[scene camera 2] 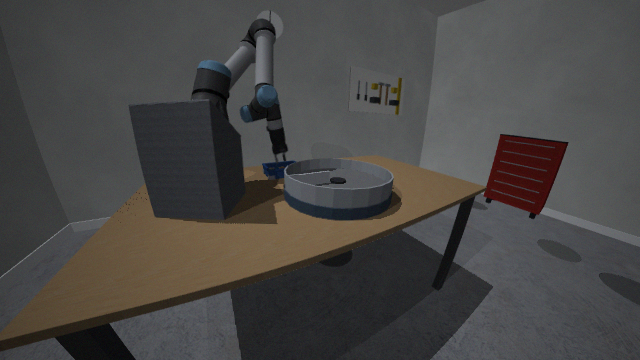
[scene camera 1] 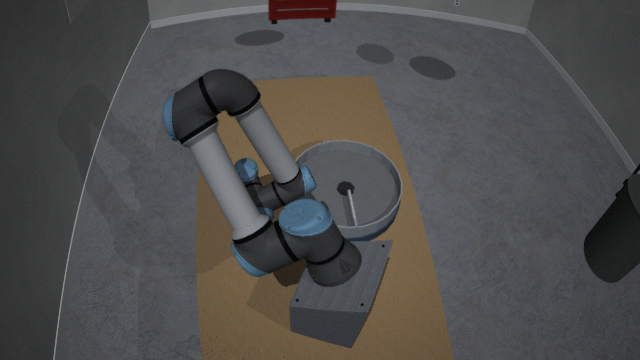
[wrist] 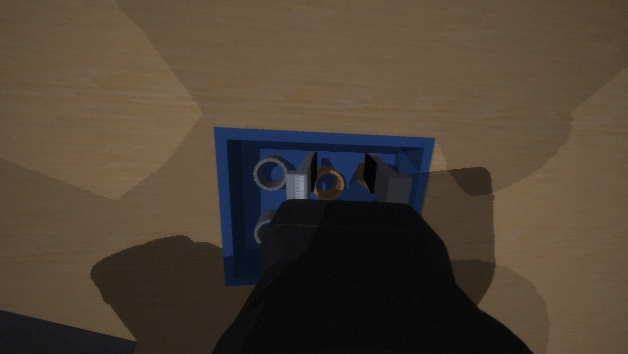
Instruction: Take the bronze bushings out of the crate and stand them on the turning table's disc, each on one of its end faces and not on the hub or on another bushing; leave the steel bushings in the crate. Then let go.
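In the pictures: a blue crate, the gripper.
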